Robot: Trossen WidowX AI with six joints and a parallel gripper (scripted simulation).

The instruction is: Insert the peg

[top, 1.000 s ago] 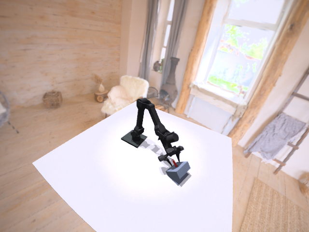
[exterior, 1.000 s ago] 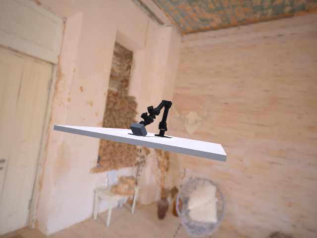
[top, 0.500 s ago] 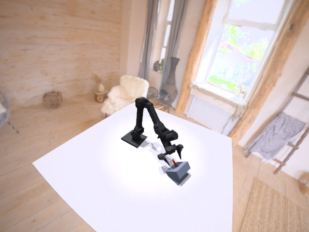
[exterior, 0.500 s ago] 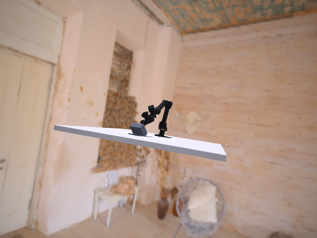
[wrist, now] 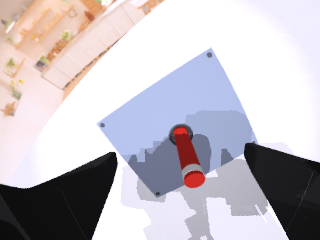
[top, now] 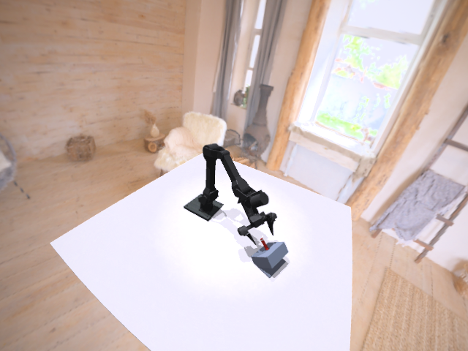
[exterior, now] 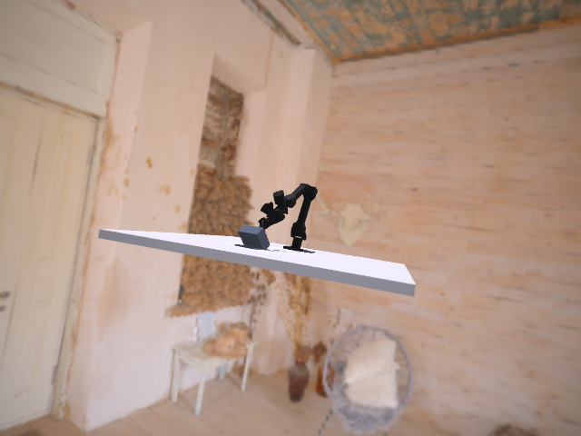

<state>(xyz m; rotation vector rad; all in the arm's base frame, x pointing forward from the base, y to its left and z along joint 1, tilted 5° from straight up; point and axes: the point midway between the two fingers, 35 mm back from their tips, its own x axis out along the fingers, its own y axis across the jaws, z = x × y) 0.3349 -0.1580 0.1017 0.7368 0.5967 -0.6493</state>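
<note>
Right now my gripper tip is 2 cm above the red peg. Round my gripper tip: grey sloped panel: 4 cm ahead, 3 cm to the right, 5 cm below.
</note>
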